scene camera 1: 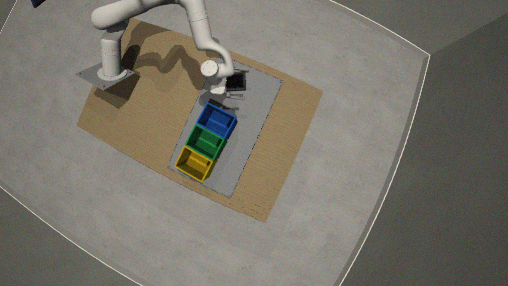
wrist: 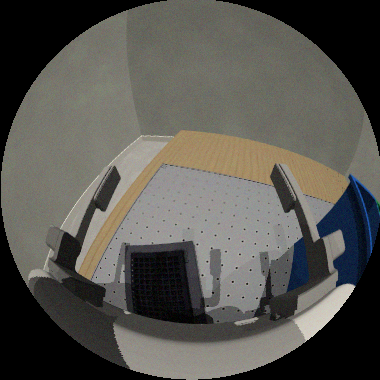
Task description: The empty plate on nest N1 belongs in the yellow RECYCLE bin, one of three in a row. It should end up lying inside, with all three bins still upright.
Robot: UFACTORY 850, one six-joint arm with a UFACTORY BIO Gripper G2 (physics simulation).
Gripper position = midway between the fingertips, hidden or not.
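The gripper [wrist: 192, 167] is visible, as is a dark plate [wrist: 159, 289]. Also visible: a yellow bin [scene camera 1: 189, 161], a green bin [scene camera 1: 206, 143] and a blue bin [scene camera 1: 212, 118].
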